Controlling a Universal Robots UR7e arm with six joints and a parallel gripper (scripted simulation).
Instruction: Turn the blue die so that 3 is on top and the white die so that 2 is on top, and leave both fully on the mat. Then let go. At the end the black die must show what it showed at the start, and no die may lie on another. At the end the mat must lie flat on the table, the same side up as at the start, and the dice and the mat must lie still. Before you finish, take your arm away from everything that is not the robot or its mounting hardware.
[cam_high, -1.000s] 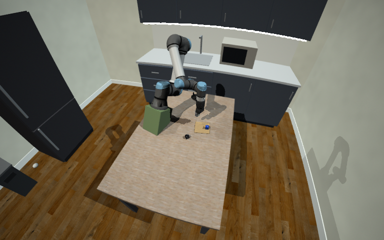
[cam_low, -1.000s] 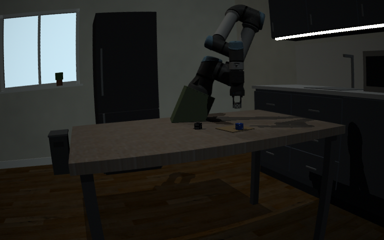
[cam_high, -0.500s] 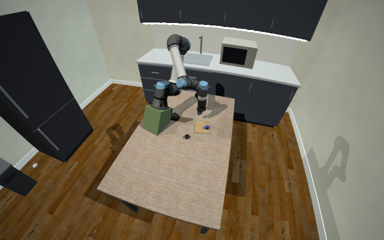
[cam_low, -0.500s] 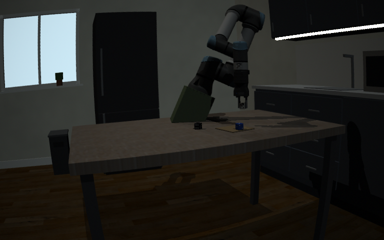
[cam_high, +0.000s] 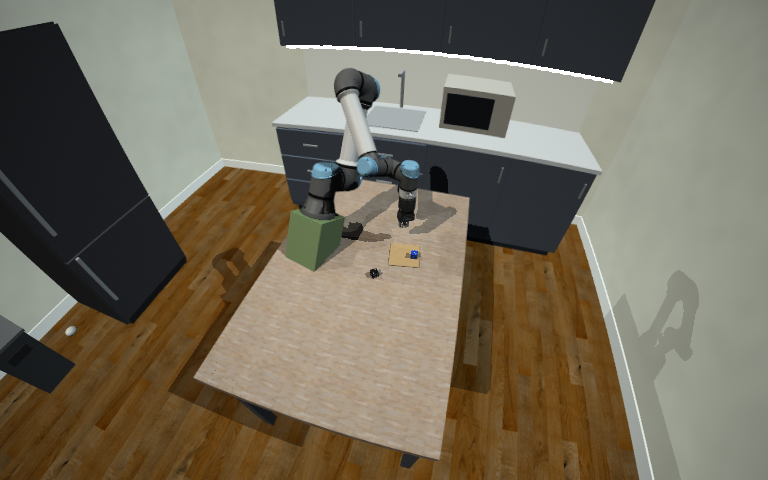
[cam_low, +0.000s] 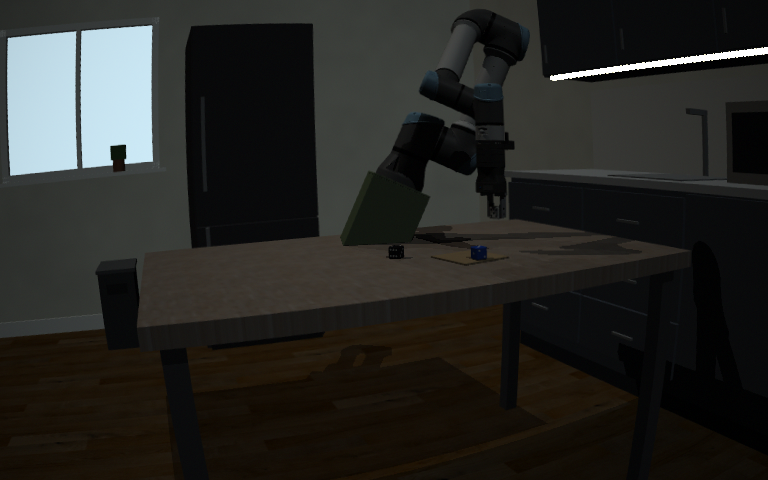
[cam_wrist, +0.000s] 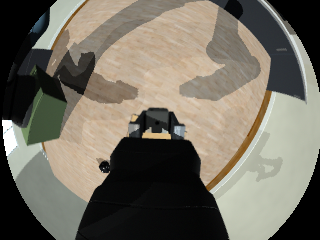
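Right now the tan mat is 50 mm ahead of my hand, 100 mm to the right of it and 110 mm below it. From my hand the other things lie so: black die: 40 mm behind, 260 mm to the right, 90 mm below; then white die: 10 mm below; then blue die: 90 mm ahead, 90 mm to the right, 90 mm below.
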